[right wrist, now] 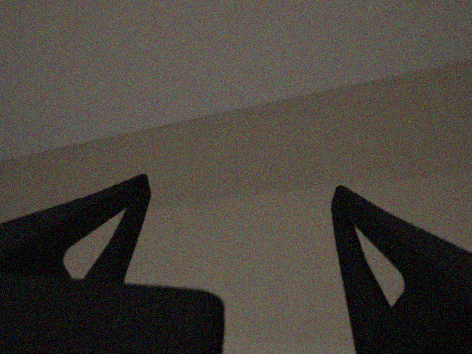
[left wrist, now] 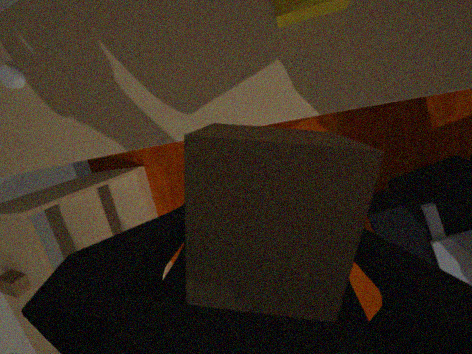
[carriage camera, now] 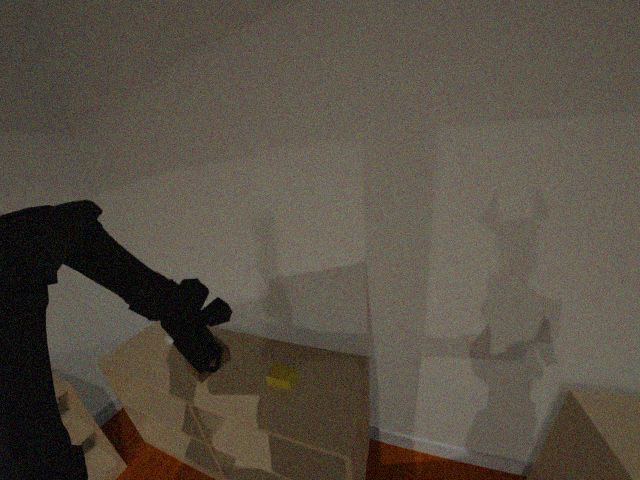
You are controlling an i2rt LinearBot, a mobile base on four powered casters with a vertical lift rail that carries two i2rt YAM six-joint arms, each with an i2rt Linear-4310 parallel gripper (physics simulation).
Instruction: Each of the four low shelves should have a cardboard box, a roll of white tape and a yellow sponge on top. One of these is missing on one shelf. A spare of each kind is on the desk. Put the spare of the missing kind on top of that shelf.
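Places are measured from the left arm's base along level axes (x ahead, y left, z up), in metres.
Pixels of known places: left gripper, fingertip midpoint: (left wrist: 263, 206) (carriage camera: 210, 363); right gripper, fingertip midpoint: (right wrist: 239, 189).
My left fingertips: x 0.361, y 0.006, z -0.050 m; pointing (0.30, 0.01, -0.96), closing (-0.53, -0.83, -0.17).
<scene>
For each thing: its top centre in the pictures, then the offset to it from my left fingertips. Level surfaces: height alone.
- brown cardboard box, middle of its top: (left wrist: 251, 273) (carriage camera: 205, 349) dz +0.051, dx -0.004, dy -0.002 m
- low shelf, its level: dz -0.290 m
- yellow sponge, middle of its top: (carriage camera: 281, 371) dz -0.245, dx +0.181, dy -0.119 m
- white tape roll, middle of its top: (left wrist: 6, 76) dz -0.266, dx +0.421, dy +0.504 m
- small brown box, middle of its top: (left wrist: 5, 288) dz -0.240, dx -0.037, dy +1.063 m
- Orange wood floor, its level: dz -0.900 m
My left gripper (carriage camera: 210, 364) (left wrist: 263, 206) is shut on a brown cardboard box (left wrist: 280, 225), which stands up between its black fingers. In the carriage camera, the gripper hangs over the left part of a low shelf (carriage camera: 330, 369) (left wrist: 370, 55), close above or in front of its top; the gap is hard to judge. A yellow sponge (carriage camera: 281, 377) (left wrist: 312, 11) lies on that shelf top, to the right of the gripper in the carriage camera. A white tape roll (left wrist: 12, 77) lies on the same top at the left wrist view's left edge. My right gripper (right wrist: 239, 189) is open and empty, before a blank wall.
Another low shelf (carriage camera: 105, 452) (left wrist: 134, 192) stands at the lower left, with a small brown box (left wrist: 15, 280) near it in the left wrist view. A third shelf (carriage camera: 612, 408) shows at the lower right. Walls rise behind the shelves. Orange wood floor (carriage camera: 413, 459) (left wrist: 167, 165) shows between them.
</scene>
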